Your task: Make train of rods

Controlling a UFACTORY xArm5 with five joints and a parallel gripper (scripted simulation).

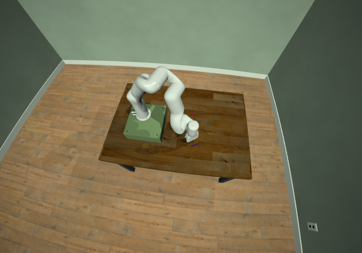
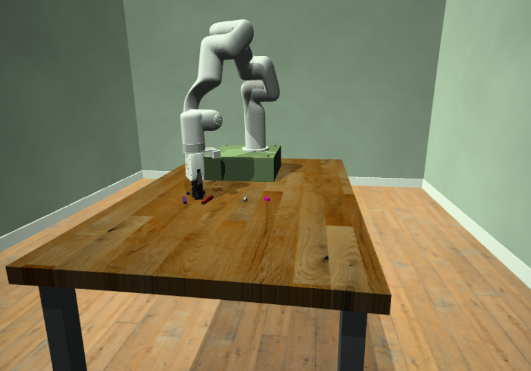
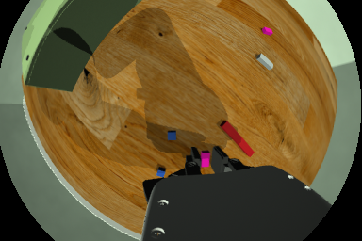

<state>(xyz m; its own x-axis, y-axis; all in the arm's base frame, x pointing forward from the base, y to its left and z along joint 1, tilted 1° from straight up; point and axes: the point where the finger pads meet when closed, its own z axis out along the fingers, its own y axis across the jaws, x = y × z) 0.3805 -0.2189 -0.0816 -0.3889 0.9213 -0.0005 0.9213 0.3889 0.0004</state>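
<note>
My hand is 30 mm short of the purple rod, 40 mm to the left of it and 20 mm above it. Also, from my hand: red rod 40 mm ahead, 40 mm to the left, 20 mm below; grey rod 40 mm ahead, 170 mm to the left, 20 mm below.
</note>
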